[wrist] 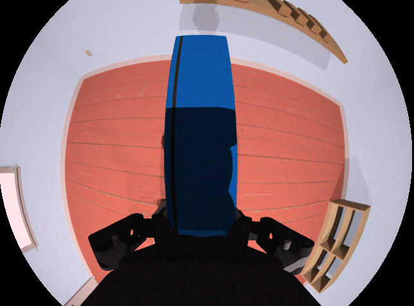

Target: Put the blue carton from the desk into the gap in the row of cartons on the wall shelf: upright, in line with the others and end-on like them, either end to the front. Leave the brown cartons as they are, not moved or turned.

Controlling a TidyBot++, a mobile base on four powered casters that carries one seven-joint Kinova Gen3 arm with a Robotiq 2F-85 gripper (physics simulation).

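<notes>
The blue carton is between the fingers of my gripper, which is shut on it. The carton's long side runs from the gripper up the middle of the wrist view, with a dark line along its left edge and shadow over its nearer part. It is held above the red floor, away from any surface. The wall shelf shows in part at the top right, with several brown cartons in a row on it. The shelf is cut off by the view's top edge, and I cannot make out the gap in the row.
A wooden rack with open compartments stands at the lower right by the wall. The red plank floor lies below, edged by a pale skirting. A pale framed panel is on the left wall. A shadow lies on the wall under the shelf.
</notes>
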